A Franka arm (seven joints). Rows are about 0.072 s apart.
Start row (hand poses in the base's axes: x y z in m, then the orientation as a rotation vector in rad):
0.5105, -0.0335, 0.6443, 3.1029, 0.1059, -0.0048
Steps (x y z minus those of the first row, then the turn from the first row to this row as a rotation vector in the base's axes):
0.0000, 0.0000, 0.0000, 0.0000, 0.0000, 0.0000
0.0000, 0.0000, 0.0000, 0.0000, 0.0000, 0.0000
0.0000, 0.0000, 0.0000, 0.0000, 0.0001, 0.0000
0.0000, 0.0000, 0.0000, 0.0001, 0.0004, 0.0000
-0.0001, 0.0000, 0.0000, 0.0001, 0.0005, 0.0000
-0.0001, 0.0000, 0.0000, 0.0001, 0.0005, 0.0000
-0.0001, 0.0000, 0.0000, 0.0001, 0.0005, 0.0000
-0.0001, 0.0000, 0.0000, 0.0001, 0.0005, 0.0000
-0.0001, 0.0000, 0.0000, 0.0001, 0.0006, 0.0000
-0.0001, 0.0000, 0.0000, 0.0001, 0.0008, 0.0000
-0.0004, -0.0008, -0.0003, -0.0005, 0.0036, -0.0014
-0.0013, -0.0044, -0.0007, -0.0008, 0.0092, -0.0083
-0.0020, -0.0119, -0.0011, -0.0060, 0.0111, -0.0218
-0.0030, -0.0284, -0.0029, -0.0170, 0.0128, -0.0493
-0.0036, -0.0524, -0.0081, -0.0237, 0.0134, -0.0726
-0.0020, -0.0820, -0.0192, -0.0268, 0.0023, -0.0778
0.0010, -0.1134, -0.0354, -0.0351, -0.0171, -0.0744
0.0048, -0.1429, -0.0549, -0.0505, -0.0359, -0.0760
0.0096, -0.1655, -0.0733, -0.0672, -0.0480, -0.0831
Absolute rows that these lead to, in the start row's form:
0.5105, -0.0335, 0.6443, 3.1029, 0.1059, -0.0048
0.5105, -0.0335, 0.6443, 3.1029, 0.1059, -0.0048
0.5105, -0.0335, 0.6443, 3.1029, 0.1059, -0.0050
0.5105, -0.0335, 0.6443, 3.1030, 0.1059, -0.0054
0.5104, -0.0335, 0.6443, 3.1030, 0.1059, -0.0056
0.5104, -0.0335, 0.6443, 3.1030, 0.1059, -0.0056
0.5104, -0.0335, 0.6443, 3.1030, 0.1059, -0.0056
0.5104, -0.0335, 0.6443, 3.1030, 0.1059, -0.0056
0.5104, -0.0335, 0.6443, 3.1030, 0.1059, -0.0057
0.5104, -0.0335, 0.6443, 3.1030, 0.1059, -0.0060
0.5101, -0.0343, 0.6440, 3.1026, 0.1038, -0.0105
0.5092, -0.0379, 0.6436, 3.1028, 0.0933, -0.0194
0.5085, -0.0454, 0.6432, 3.0982, 0.0722, -0.0229
0.5075, -0.0619, 0.6414, 3.0880, 0.0296, -0.0268
0.5069, -0.0859, 0.6362, 3.0815, -0.0064, -0.0287
0.5085, -0.1155, 0.6251, 3.0781, -0.0147, -0.0119
0.5115, -0.1469, 0.6089, 3.0691, -0.0100, 0.0175
0.5153, -0.1764, 0.5894, 3.0528, -0.0130, 0.0453
0.5201, -0.1990, 0.5710, 3.0354, -0.0242, 0.0624

